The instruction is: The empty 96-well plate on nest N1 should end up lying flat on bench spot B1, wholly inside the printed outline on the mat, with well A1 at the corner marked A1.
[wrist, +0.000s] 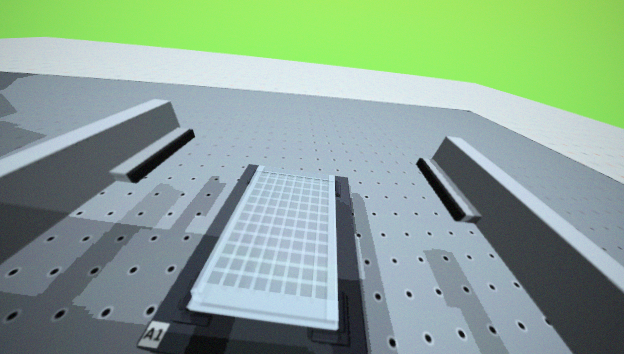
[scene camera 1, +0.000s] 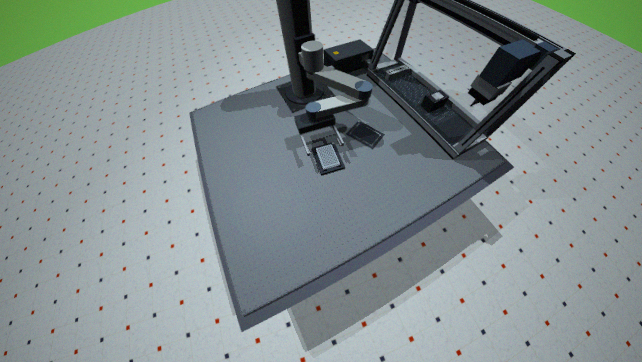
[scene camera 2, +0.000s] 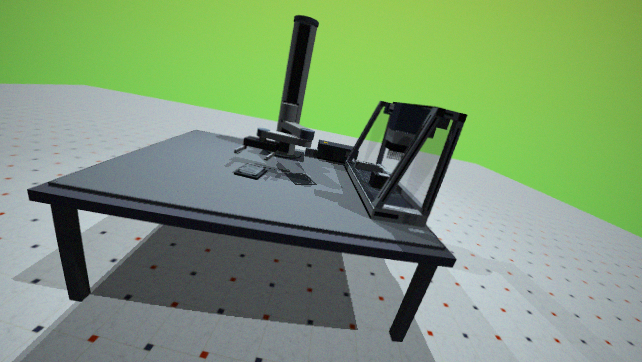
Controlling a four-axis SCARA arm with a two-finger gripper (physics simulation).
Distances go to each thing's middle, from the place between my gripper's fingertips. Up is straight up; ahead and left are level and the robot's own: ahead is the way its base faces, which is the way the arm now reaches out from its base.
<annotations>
Right now my hand is 10 mm past the clear well plate (wrist: 276, 260), 10 mm to the right of it and 80 mm above it.
</annotations>
